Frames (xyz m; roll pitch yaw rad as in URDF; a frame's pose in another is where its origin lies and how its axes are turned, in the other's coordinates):
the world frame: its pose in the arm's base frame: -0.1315 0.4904 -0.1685 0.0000 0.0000 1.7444
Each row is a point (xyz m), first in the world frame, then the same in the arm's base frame.
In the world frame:
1: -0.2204 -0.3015 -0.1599
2: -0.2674 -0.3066 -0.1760
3: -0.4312 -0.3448 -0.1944
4: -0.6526 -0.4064 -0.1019
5: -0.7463 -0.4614 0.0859
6: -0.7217 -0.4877 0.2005
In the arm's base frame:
1: 0.2035 0.3254 -0.3284
2: 0.2167 0.2800 -0.3445
3: 0.2826 0.1252 -0.3629
4: 0.3815 -0.0822 -0.2704
5: 0.4519 -0.1650 -0.0826
6: 0.4735 -0.1362 0.0320

